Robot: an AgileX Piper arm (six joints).
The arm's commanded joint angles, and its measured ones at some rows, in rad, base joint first. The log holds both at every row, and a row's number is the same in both.
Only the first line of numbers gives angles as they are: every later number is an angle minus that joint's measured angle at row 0.
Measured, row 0:
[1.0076, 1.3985, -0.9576, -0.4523, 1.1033, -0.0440]
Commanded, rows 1 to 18:
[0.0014, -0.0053, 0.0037, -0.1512, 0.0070, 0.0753]
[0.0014, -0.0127, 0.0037, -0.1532, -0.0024, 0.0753]
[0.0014, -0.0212, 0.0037, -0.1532, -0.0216, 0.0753]
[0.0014, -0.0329, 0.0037, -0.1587, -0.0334, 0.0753]
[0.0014, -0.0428, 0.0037, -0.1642, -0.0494, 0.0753]
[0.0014, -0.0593, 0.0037, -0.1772, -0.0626, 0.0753]
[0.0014, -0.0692, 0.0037, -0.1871, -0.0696, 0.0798]
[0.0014, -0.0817, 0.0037, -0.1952, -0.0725, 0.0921]
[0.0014, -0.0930, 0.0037, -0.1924, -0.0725, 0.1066]
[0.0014, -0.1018, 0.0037, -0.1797, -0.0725, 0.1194]
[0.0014, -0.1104, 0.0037, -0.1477, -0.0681, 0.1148]
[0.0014, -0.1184, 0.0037, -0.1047, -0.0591, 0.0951]
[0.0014, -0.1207, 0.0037, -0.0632, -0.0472, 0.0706]
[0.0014, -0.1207, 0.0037, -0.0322, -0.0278, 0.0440]
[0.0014, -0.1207, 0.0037, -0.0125, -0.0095, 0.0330]
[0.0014, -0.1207, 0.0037, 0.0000, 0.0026, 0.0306]
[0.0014, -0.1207, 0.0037, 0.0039, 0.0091, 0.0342]
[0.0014, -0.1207, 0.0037, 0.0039, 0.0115, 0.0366]
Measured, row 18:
[0.0000, -0.1128, 0.0015, -0.0376, -0.0247, 0.0538]
